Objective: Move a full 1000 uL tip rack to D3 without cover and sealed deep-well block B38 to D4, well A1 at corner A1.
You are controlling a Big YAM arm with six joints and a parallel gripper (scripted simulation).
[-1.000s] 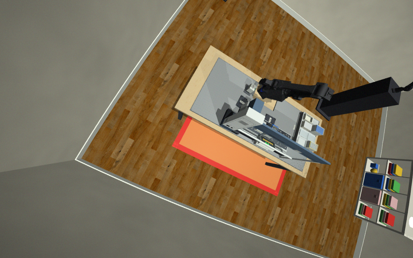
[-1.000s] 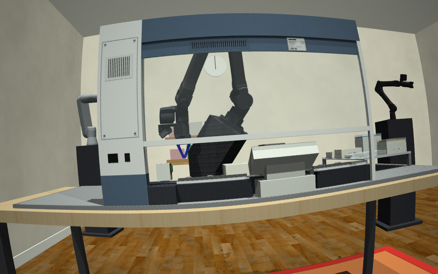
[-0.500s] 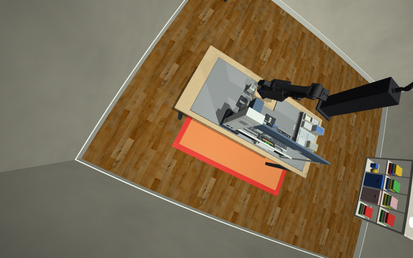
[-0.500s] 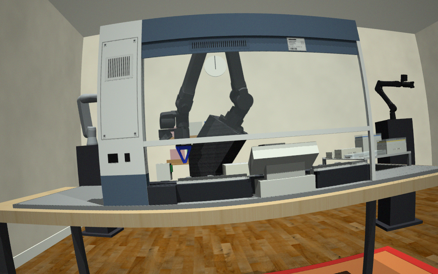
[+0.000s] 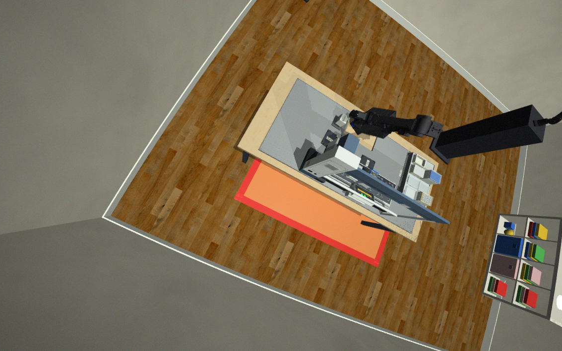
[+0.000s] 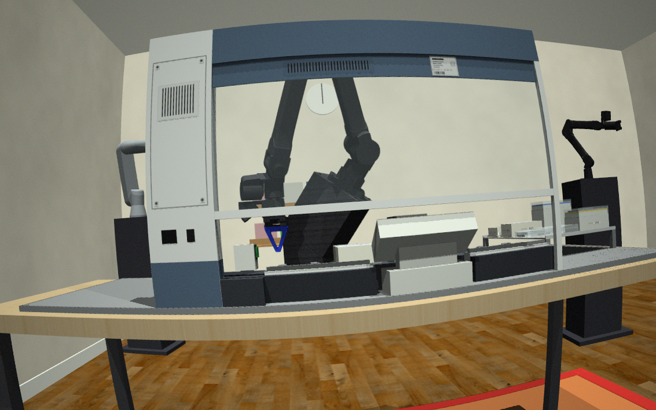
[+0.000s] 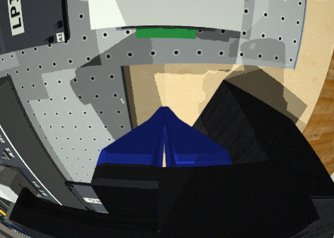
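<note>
The green button is 6 cm to the right of my hand and 1 cm below it. From my hand the other things lie so: dark pad: 19 cm ahead, 8 cm to the right, 8 cm below; white ready button block: 1 cm ahead, 7 cm to the right, 2 cm below; blue tip rack: 29 cm ahead, 34 cm to the left, 4 cm above.
</note>
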